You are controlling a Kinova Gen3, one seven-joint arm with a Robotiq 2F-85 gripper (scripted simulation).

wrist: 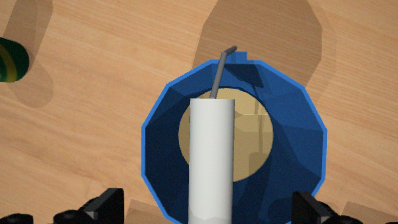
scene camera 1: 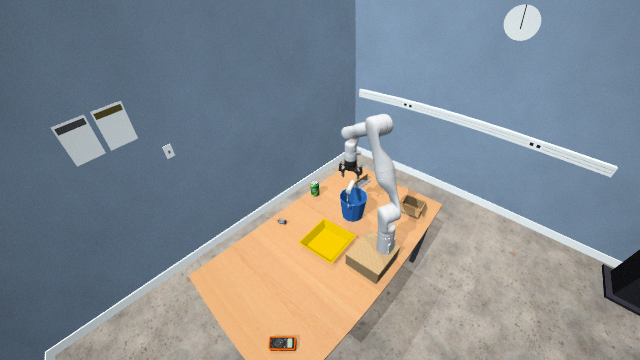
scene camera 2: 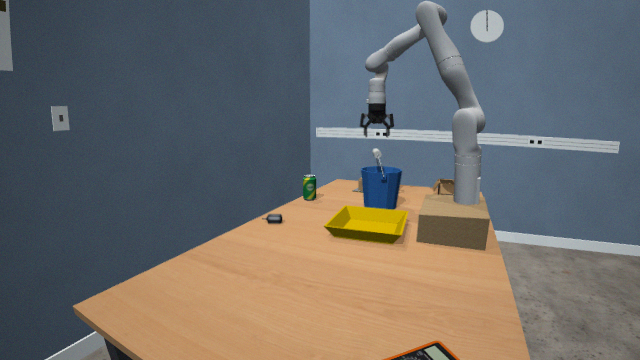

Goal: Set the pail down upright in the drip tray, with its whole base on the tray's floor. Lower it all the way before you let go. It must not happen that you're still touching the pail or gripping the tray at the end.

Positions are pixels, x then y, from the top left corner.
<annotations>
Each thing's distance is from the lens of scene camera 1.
yellow drip tray (scene camera 1: 327, 239): 153 cm
blue pail (scene camera 1: 356, 197): 168 cm
</annotations>
